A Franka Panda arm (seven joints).
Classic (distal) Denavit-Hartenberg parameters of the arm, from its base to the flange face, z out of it. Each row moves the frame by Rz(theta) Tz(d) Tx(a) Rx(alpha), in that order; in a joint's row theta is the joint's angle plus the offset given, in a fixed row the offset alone. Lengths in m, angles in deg.
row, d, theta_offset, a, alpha
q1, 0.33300, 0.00, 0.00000, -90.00
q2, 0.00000, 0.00, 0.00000, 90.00
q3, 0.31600, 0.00, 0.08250, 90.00
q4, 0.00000, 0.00, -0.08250, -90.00
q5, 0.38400, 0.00, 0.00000, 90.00
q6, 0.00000, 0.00, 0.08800, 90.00
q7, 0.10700, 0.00, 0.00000, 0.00
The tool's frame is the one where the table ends.
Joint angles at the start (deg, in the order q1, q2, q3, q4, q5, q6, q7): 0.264, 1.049, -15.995, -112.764, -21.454, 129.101, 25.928
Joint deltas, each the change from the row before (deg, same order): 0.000, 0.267, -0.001, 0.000, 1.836, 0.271, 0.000; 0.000, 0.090, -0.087, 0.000, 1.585, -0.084, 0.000; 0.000, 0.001, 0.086, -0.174, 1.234, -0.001, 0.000; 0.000, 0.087, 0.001, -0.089, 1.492, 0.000, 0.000; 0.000, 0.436, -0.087, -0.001, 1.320, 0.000, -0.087; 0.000, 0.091, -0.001, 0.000, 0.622, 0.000, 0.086; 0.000, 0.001, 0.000, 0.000, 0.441, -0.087, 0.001; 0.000, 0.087, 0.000, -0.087, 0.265, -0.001, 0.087; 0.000, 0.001, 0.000, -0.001, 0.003, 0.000, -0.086; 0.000, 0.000, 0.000, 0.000, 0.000, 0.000, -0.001; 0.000, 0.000, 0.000, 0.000, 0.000, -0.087, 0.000
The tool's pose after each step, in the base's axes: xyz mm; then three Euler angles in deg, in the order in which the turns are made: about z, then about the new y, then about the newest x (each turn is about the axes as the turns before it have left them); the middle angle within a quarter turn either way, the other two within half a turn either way. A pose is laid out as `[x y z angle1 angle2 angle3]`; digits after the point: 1 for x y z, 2 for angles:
[563.4 -167.0 487.7 -29.16 -20.07 168.91]
[563.4 -167.2 486.4 -30.40 -19.57 170.32]
[563.2 -165.7 484.7 -31.18 -19.11 171.42]
[563.3 -164.9 482.9 -32.22 -18.59 172.73]
[564.3 -165.2 478.5 -33.07 -17.87 173.66]
[564.6 -164.9 477.5 -33.58 -17.63 174.20]
[564.5 -164.7 477.3 -33.89 -17.43 174.56]
[564.5 -164.5 475.7 -34.14 -17.21 174.75]
[564.5 -164.5 475.6 -34.06 -17.20 174.73]
[564.5 -164.5 475.6 -34.05 -17.20 174.72]
[564.3 -164.5 475.5 -34.06 -17.12 174.69]

